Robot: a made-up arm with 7 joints.
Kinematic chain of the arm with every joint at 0, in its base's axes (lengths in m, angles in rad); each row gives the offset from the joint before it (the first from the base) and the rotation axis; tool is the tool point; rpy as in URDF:
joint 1: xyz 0 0 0.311 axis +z
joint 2: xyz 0 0 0 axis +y
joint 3: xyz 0 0 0.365 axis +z
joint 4: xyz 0.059 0 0 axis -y
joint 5: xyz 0.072 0 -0.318 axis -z
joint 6: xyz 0 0 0 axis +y
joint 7: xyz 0.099 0 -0.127 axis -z
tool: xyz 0 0 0 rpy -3.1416 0 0
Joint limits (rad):
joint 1: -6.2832..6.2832
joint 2: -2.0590..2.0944
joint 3: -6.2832..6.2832
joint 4: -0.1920..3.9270
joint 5: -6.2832..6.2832
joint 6: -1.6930..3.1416
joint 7: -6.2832..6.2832
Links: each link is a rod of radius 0.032 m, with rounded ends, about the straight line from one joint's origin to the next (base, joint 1, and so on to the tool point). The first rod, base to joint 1, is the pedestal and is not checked.
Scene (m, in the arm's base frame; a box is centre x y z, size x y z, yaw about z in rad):
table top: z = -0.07
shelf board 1: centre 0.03 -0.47 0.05 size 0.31 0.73 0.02 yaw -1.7
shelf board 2: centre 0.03 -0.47 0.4 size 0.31 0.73 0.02 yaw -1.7
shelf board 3: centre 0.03 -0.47 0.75 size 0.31 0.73 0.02 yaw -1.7
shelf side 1: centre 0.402 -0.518 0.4 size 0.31 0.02 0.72 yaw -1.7
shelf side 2: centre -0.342 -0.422 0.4 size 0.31 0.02 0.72 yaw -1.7
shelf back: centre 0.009 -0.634 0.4 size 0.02 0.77 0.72 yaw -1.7
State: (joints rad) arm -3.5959 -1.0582 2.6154 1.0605 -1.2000 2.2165 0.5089
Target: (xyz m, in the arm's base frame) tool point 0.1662 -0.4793 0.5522
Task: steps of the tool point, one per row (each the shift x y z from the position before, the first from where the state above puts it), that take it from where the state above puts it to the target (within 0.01 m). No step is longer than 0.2 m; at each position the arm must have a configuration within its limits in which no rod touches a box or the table.
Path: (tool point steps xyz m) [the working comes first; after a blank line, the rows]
Joints at the target: -3.5472 -0.5957 2.3519 1.4986 -1.4261 2.2925 0.5089
Straight joint move there: touches shelf board 2.

1: 0.0250 0.1057 -0.0118
2: 0.0016 0.0997 0.0118
3: 0.0504 -0.0058 0.0671
4: 0.0265 0.0019 0.0835
5: -0.0029 0.0069 0.0904
6: -0.0345 0.0084 0.0868
7: 0.0045 -0.1496 -0.0119
8: -0.0423 -0.1417 0.0119

